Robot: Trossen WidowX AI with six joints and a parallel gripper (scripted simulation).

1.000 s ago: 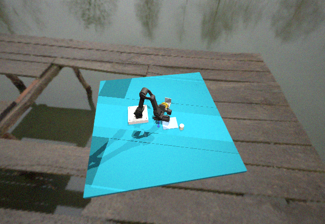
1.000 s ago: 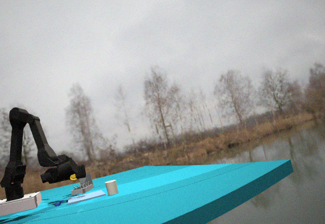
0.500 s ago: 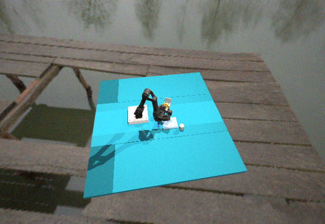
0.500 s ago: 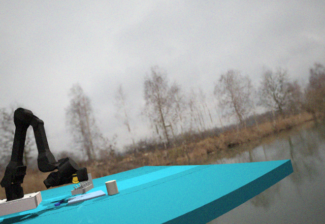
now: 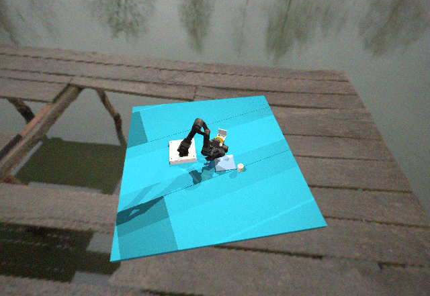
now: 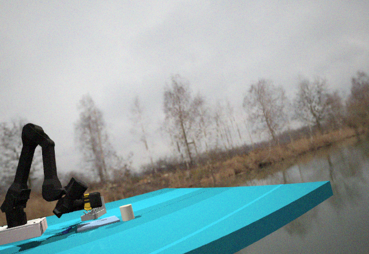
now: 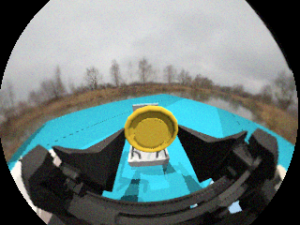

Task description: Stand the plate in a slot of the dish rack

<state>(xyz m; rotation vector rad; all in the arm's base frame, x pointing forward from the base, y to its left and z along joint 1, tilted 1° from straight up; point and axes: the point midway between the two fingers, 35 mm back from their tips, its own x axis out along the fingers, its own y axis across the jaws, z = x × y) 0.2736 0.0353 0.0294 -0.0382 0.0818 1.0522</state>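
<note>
Right now my gripper tip is 10 mm short of the grey dish rack, 40 mm to the right of it and 50 mm above it. Round my gripper tip: yellow plate (10 mm to the right); then cream cup (110 mm ahead, 250 mm to the right, 50 mm below); then blue spoon (110 mm behind, 170 mm to the right, 70 mm below).
</note>
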